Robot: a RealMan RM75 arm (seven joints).
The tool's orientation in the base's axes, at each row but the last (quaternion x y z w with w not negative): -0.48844, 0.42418, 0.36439, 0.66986; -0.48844, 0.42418, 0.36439, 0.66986; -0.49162, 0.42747, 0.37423, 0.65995; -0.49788, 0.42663, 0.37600, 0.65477; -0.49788, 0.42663, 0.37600, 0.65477; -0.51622, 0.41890, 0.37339, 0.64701; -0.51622, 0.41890, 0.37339, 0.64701; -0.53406, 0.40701, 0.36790, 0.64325
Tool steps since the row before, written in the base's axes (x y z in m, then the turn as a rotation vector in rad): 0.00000, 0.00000, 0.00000, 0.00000, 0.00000, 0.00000; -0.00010, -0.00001, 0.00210, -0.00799, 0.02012, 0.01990; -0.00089, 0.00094, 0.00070, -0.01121, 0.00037, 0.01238; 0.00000, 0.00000, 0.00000, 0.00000, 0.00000, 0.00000; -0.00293, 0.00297, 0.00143, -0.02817, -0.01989, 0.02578; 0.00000, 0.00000, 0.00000, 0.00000, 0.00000, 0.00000; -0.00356, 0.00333, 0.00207, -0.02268, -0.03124, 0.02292; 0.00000, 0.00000, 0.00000, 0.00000, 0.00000, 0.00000
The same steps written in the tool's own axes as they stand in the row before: 0.00000, 0.00000, 0.00000, 0.00000, 0.00000, 0.00000; -0.00198, -0.00064, 0.00031, -0.01990, 0.00552, 0.02093; -0.00090, 0.00081, 0.00084, -0.01549, 0.00626, 0.00003; 0.00000, 0.00000, 0.00000, 0.00000, 0.00000, 0.00000; -0.00217, 0.00287, 0.00255, -0.03535, 0.01290, -0.02093; 0.00000, 0.00000, 0.00000, 0.00000, 0.00000, 0.00000; -0.00307, 0.00315, 0.00295, -0.03124, 0.00675, -0.03153; 0.00000, 0.00000, 0.00000, 0.00000, 0.00000, 0.00000
